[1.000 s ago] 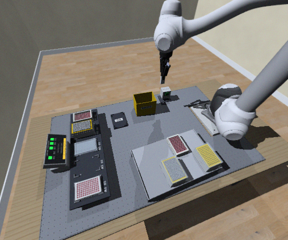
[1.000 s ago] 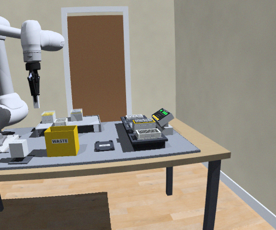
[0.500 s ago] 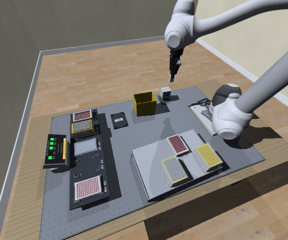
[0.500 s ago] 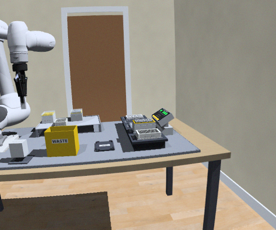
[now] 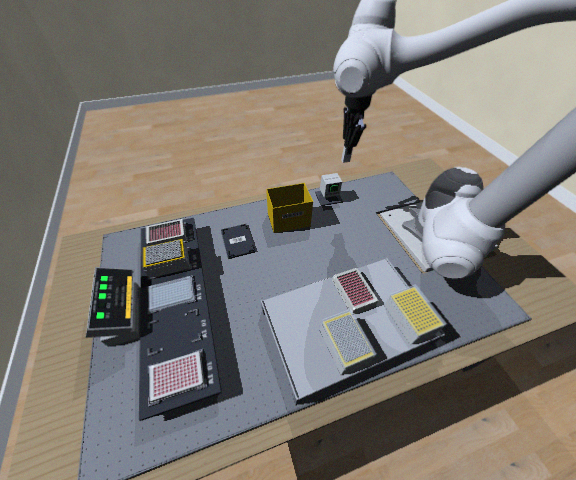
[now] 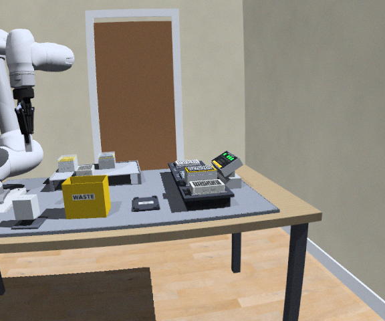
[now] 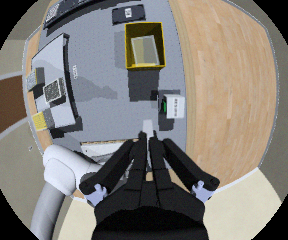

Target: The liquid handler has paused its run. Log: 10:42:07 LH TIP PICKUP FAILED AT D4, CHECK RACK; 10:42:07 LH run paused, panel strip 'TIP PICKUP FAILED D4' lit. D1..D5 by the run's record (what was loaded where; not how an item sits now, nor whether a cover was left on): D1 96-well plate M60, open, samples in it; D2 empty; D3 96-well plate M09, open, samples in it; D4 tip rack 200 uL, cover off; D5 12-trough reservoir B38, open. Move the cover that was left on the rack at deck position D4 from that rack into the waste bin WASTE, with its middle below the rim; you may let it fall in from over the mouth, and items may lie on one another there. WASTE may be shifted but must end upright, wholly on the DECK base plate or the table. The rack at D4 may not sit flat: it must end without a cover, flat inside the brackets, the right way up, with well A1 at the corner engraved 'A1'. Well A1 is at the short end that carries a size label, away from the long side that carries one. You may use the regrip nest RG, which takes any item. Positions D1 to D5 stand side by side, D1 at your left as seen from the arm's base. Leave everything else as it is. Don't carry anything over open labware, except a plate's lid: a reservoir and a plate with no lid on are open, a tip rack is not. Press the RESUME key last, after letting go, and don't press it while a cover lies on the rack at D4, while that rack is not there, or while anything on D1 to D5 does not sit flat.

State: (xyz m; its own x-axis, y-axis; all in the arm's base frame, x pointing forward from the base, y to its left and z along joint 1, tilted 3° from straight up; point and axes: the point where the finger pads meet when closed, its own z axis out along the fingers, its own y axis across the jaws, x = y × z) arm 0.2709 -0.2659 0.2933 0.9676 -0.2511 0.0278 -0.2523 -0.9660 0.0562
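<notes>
Right now the resume key box is 220 mm below my hand, 70 mm to the right of it and 20 mm behind it. Also, from my hand: yellow waste bin: 240 mm below, 200 mm ahead, 50 mm to the right; black nest: 430 mm ahead, 280 mm below, 50 mm to the right; raised shelf: 430 mm to the left, 260 mm ahead, 230 mm below.
</notes>
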